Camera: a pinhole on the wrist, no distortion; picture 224 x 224 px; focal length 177.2 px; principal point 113.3 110.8 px. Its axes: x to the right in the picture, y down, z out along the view. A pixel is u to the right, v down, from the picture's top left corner.
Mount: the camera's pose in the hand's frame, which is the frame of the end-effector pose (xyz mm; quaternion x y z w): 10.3 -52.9 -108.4 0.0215 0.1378 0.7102 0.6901
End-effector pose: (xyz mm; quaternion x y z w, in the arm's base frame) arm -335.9 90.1 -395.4 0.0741 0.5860 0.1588 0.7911
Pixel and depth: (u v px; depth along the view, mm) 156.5 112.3 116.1
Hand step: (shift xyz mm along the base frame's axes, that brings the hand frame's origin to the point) 8.7 5.9 -32.5
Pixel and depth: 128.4 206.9 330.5
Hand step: 204.1 11.8 166.3
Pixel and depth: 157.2 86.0 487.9
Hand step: 332.5 221.8 -18.3
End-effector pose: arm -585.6 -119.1 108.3 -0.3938 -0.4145 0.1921 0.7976
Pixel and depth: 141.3 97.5 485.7
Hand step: -185.5 317.0 111.5
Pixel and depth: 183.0 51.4 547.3
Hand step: -98.1 505.3 72.8
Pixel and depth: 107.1 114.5 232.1
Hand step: -62.3 77.3 87.3
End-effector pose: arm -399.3 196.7 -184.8 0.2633 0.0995 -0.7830 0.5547
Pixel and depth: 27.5 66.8 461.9
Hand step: -342.1 -274.7 141.5
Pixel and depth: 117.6 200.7 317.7
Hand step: -45.7 -43.3 236.3
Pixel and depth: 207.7 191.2 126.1
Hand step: 31.6 -2.1 28.0
